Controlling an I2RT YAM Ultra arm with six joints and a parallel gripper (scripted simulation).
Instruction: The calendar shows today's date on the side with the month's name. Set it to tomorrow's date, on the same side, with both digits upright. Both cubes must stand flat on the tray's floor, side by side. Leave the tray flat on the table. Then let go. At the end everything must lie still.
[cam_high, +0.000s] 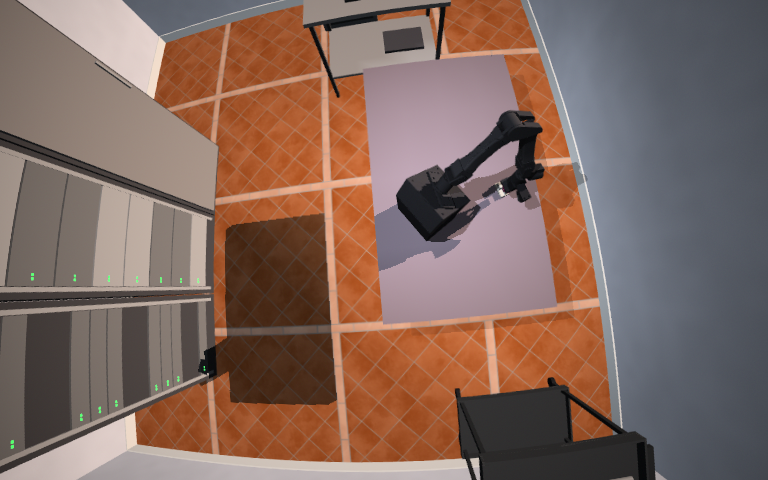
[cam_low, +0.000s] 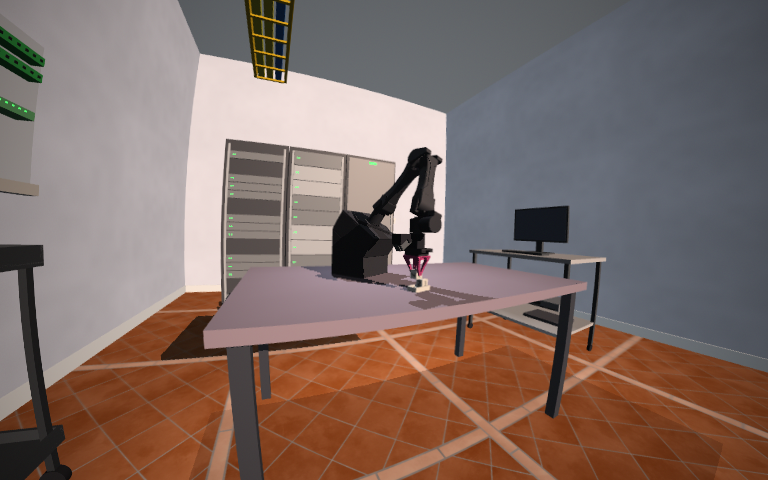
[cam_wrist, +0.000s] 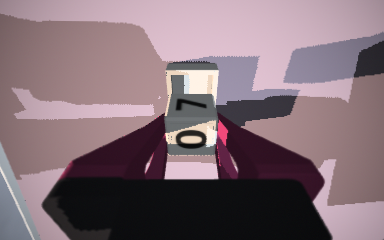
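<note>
My gripper is now right at the cream digit cube. From my hand the other things lie so: cream tray (60 mm below, 20 mm to the left, 10 mm behind).
</note>
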